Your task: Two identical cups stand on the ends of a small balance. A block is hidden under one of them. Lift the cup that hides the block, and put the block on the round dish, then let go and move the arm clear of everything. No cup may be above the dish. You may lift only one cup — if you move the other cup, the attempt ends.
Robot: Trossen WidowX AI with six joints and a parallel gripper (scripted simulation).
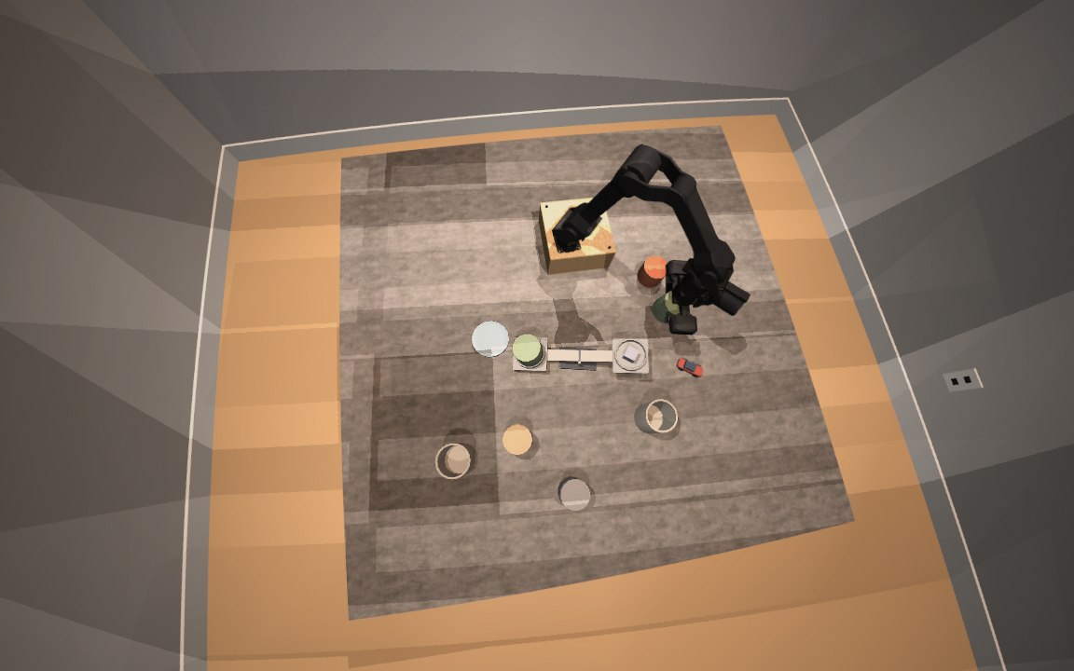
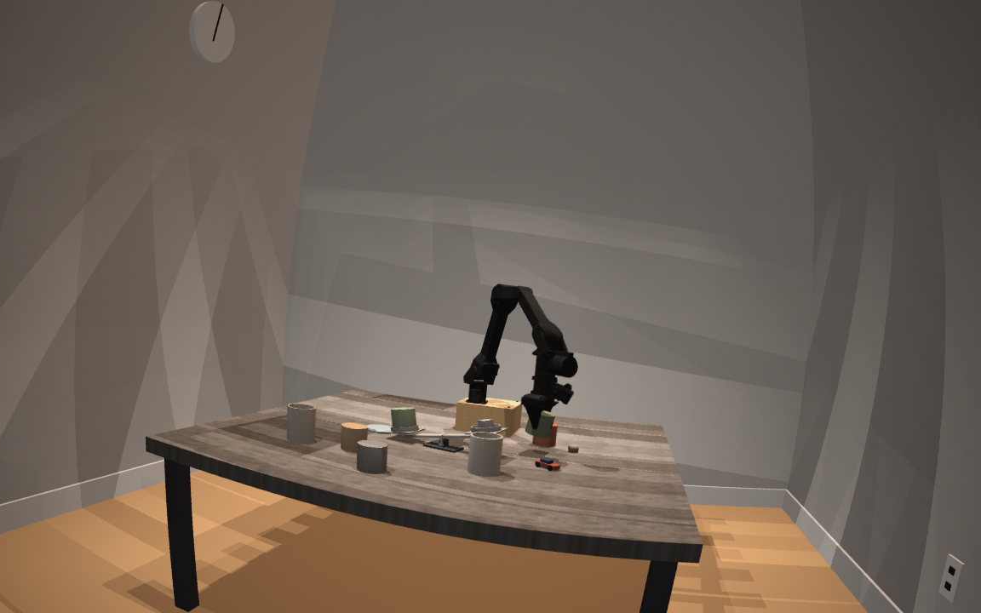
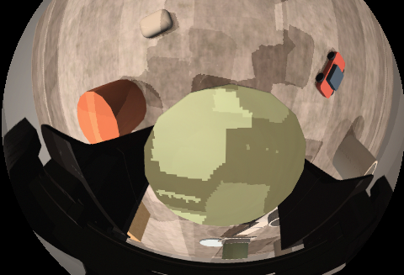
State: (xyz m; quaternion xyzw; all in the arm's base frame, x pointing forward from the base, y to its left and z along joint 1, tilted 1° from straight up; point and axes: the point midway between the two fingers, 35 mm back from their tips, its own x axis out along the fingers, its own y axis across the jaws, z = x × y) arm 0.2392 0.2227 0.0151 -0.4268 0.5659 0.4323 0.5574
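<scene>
My gripper tip is 100 mm short of the grey block, 140 mm to the left of it and 10 mm below it. Also, from my gripper tip: red toy car (160 mm ahead, 40 mm to the left, 60 mm below); then small stone (60 mm behind, 100 mm to the left, 70 mm below); then orange-red cylinder (120 mm behind, 40 mm below).
</scene>
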